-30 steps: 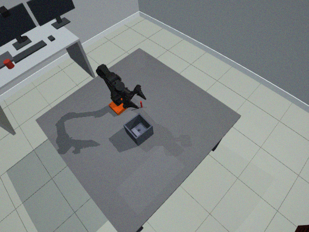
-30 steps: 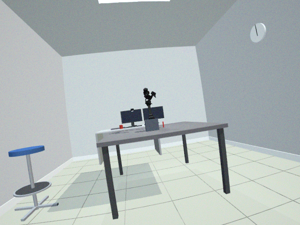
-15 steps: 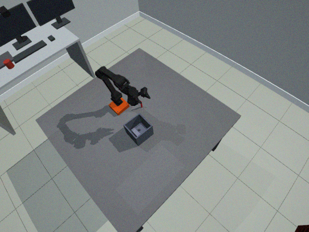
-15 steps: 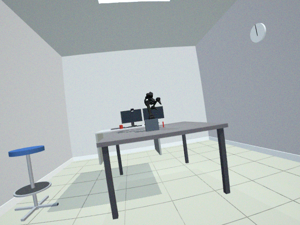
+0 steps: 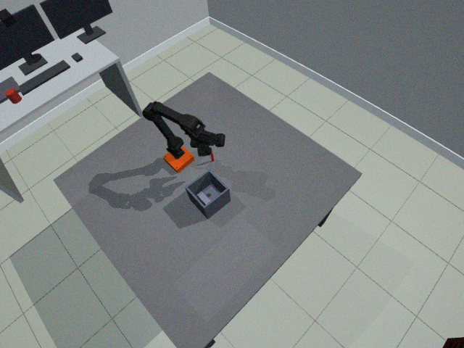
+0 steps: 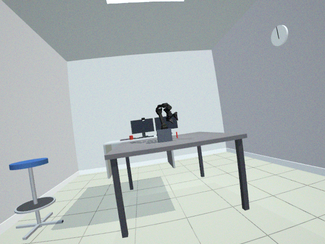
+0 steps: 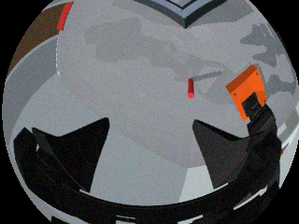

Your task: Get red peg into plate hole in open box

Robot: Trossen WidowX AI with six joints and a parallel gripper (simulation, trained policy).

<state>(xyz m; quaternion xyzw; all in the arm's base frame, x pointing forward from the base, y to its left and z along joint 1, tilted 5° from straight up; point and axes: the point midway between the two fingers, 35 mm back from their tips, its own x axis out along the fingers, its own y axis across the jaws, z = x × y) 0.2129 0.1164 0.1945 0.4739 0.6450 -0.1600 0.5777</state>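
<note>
Right now my gripper tip is 60 mm past the red peg, 10 mm to the right of it and 160 mm above it. Round my gripper tip: pale plate (120 mm ahead, 180 mm to the right, 160 mm below).
</note>
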